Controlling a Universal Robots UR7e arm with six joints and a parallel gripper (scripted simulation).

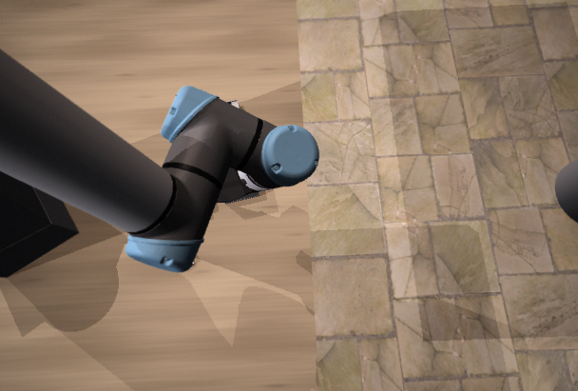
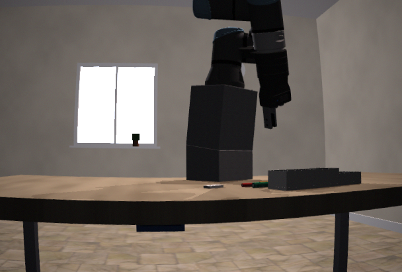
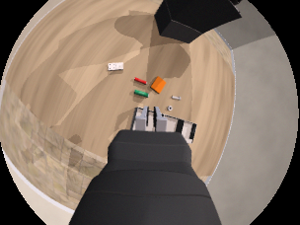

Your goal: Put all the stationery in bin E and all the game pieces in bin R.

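Now: hand 13 cm to the right of the tray and 15 cm above it. Also, from my hand: green marker: 7 cm behind, 16 cm below; red marker: 11 cm behind, 2 cm to the right, 16 cm below; orange eraser: 13 cm behind, 4 cm to the left, 16 cm below.
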